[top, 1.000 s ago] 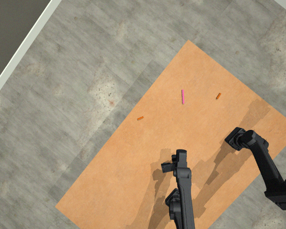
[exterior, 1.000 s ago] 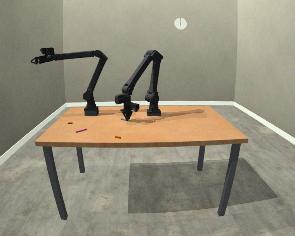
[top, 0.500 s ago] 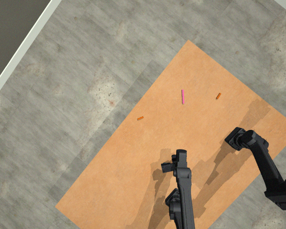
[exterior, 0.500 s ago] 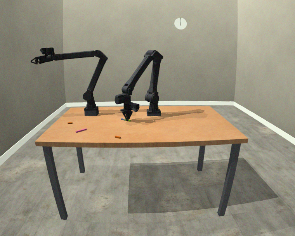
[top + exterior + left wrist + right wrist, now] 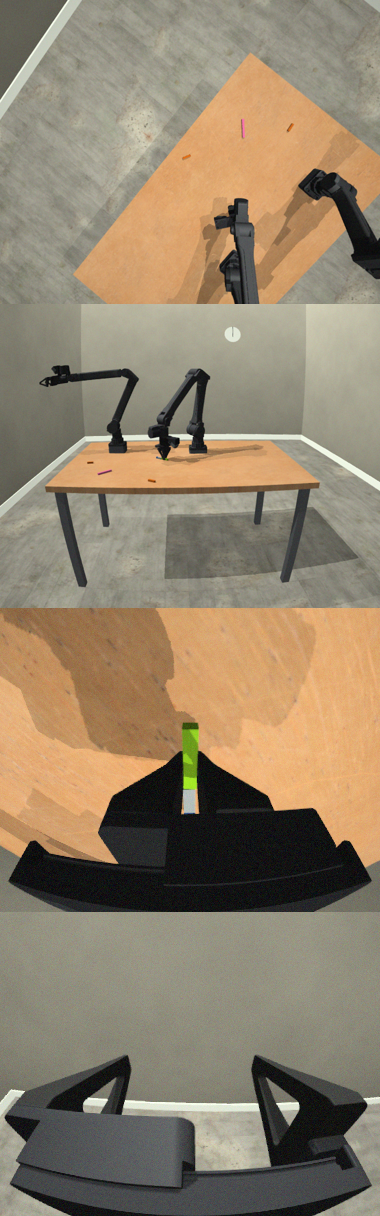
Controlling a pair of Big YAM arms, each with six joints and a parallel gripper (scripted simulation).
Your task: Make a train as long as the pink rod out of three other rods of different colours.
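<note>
My left hand is right at the lime rod. Also, from my left hand: pink rod: 24 cm ahead, 32 cm to the right, 1 cm below; then grey rod: 2 cm behind, 3 cm to the right, 1 cm below; then blue rod: 3 cm behind, 5 cm to the right, 1 cm below.
</note>
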